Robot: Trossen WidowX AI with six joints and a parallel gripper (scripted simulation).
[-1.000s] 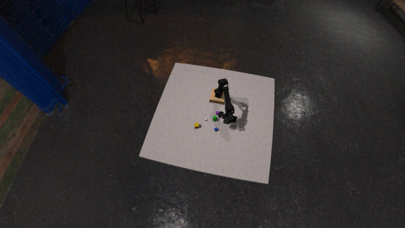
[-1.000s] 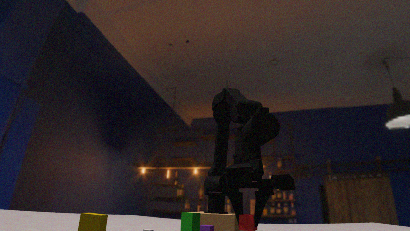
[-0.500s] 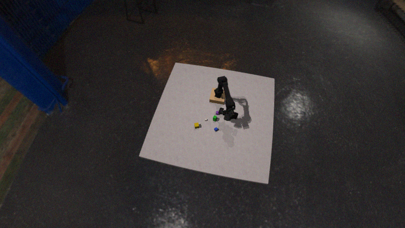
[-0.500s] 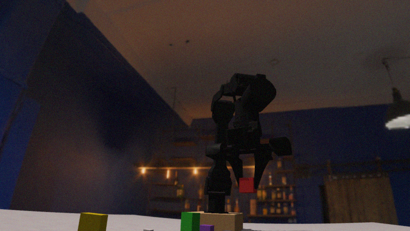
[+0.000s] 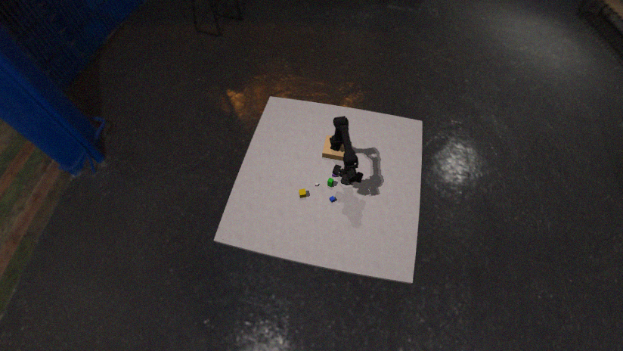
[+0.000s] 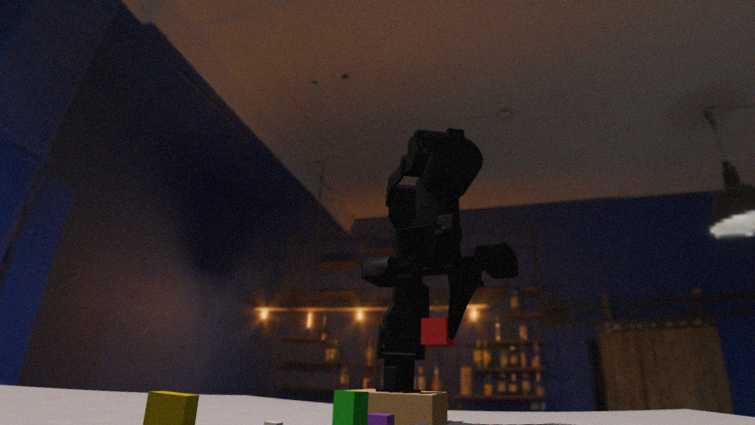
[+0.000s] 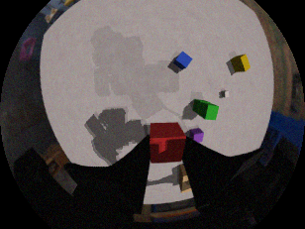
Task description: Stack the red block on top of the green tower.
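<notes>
My gripper tip is 70 mm past the purple block, 110 mm to the left of it and 110 mm above it. Round my gripper tip: small white cube (60 mm ahead, 190 mm to the right, 110 mm below); then red block (10 mm above); then blue block (120 mm ahead, 50 mm to the right, 110 mm below).
</notes>
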